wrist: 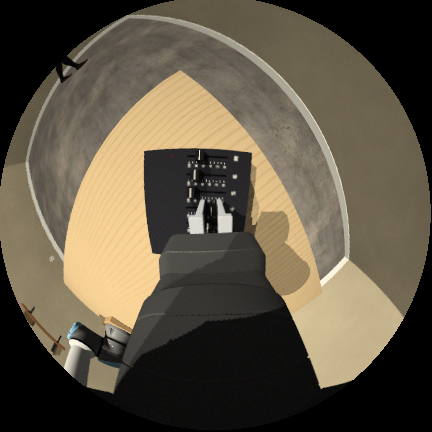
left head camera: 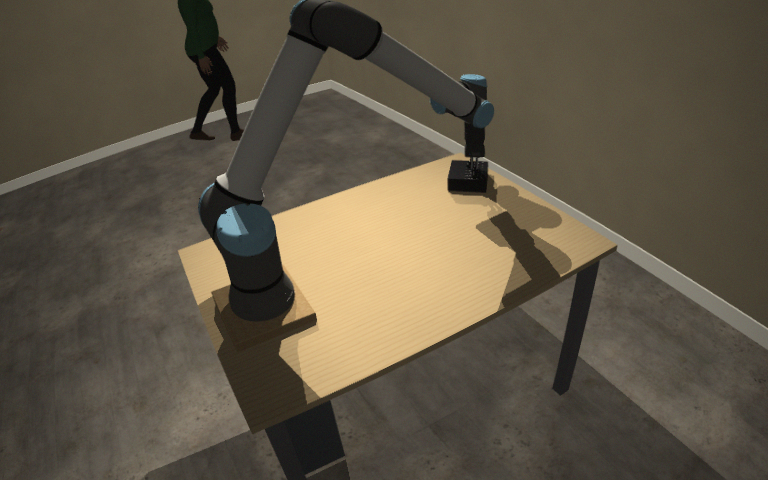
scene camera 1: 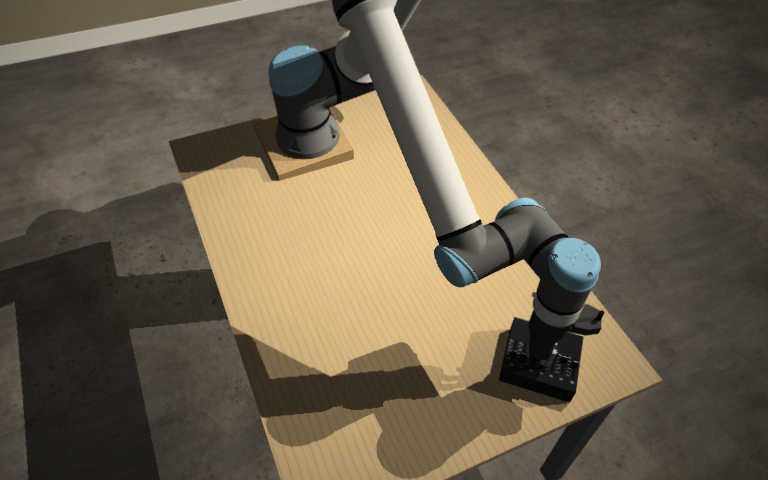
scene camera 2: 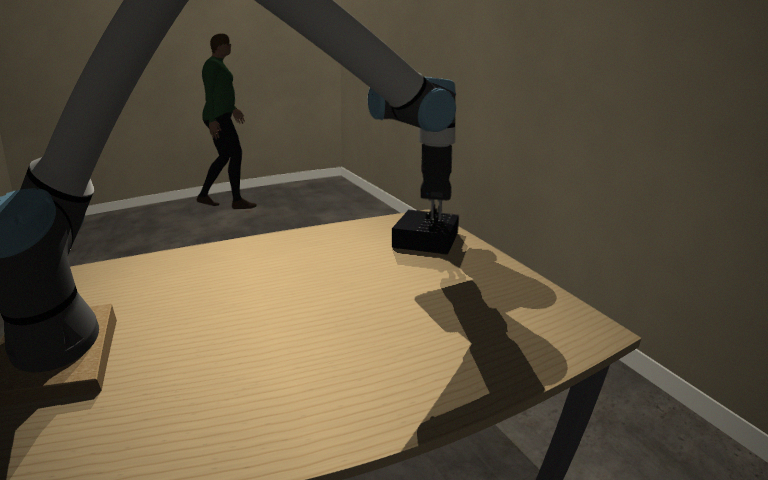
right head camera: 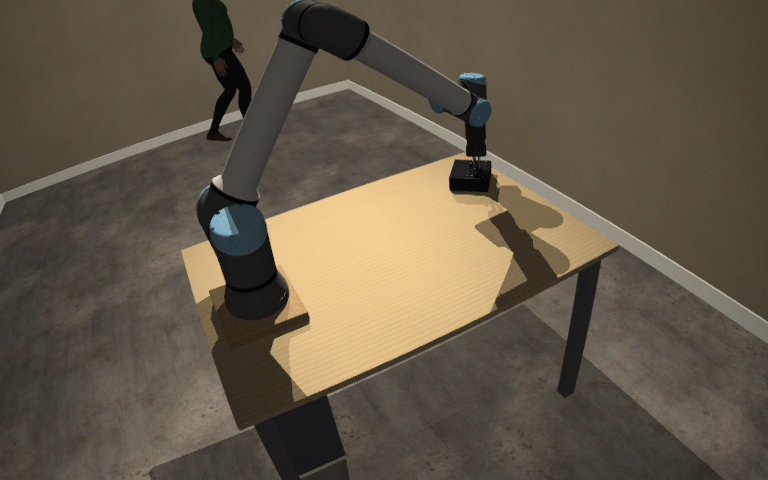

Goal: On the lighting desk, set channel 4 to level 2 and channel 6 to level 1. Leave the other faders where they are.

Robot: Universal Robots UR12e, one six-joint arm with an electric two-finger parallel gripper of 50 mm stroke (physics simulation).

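Frame: origin at the arm's base, x ahead, y left, z up, level; metres.
Where they show: gripper, fingertip midpoint: [wrist: 210, 207] [left head camera: 474, 167] [scene camera 1: 545, 360] [scene camera 2: 436, 218] [right head camera: 476, 166]; arm's base at its link origin: [wrist: 118, 330] [left head camera: 262, 297] [scene camera 1: 308, 136] [scene camera 2: 55, 339] [right head camera: 257, 296].
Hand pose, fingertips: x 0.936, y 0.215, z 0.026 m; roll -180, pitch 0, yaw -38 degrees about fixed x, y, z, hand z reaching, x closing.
Observation:
Each offset is from my fingertips to the centre of the thing. Level surfaces: height alone.
The black lighting desk @(dy +0.012, dx -0.021, dz -0.029 m) [left head camera: 459, 183] [right head camera: 467, 183] [scene camera 1: 538, 387] [scene camera 2: 421, 240] [wrist: 162, 200] sits near the table's far corner. My gripper [left head camera: 474, 170] [right head camera: 476, 169] [scene camera 2: 434, 222] [wrist: 210, 207] points straight down over it and is shut on the channel 4 fader knob, which is mostly hidden between the pale fingers. In the wrist view, the channel 6 knob @(dy +0.044, dx +0.012, dz -0.001 m) [wrist: 195, 175] stands toward the left end of its slot. The channel 5 knob @(dy +0.031, dx -0.006, dz -0.001 m) [wrist: 191, 192] stands further left, and the master knob @(dy +0.058, dx +0.032, dz -0.001 m) [wrist: 199, 155] a little right of channel 6's. The lower channels are hidden by the gripper.
The wooden table @(dz -0.063 m) [left head camera: 373, 254] [right head camera: 373, 254] [scene camera 1: 317, 271] [scene camera 2: 254, 339] carries the arm's base on a wooden block [left head camera: 305, 316] [scene camera 1: 317, 165]. A person in a green top [left head camera: 201, 33] [right head camera: 215, 33] [scene camera 2: 219, 90] stands on the floor beyond the table. Walls rise behind.

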